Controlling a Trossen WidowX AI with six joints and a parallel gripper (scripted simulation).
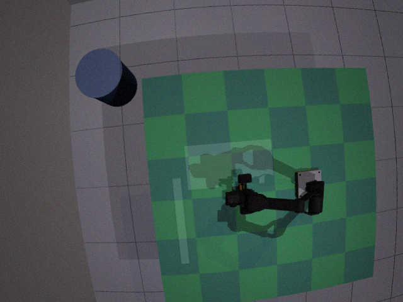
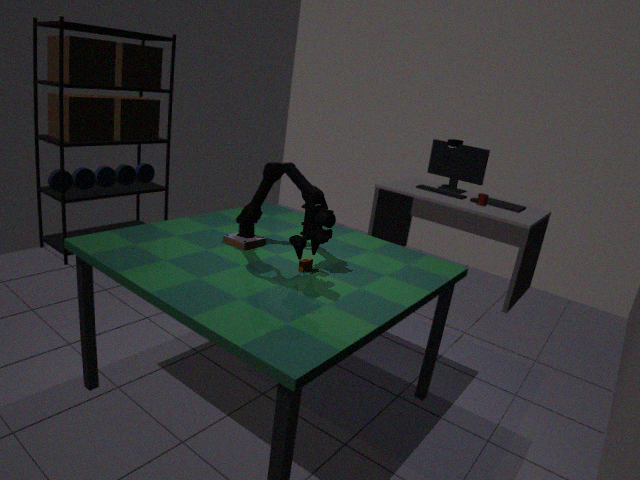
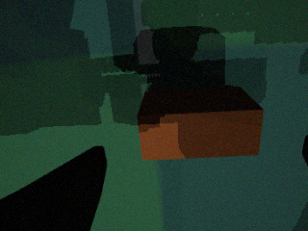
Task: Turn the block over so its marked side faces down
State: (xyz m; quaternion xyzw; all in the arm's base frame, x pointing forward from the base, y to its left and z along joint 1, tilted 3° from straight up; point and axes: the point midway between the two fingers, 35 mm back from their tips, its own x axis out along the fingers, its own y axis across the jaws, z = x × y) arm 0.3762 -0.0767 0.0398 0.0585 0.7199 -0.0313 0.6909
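Now: the block 10 mm behind my gripper tip and 30 mm below it.
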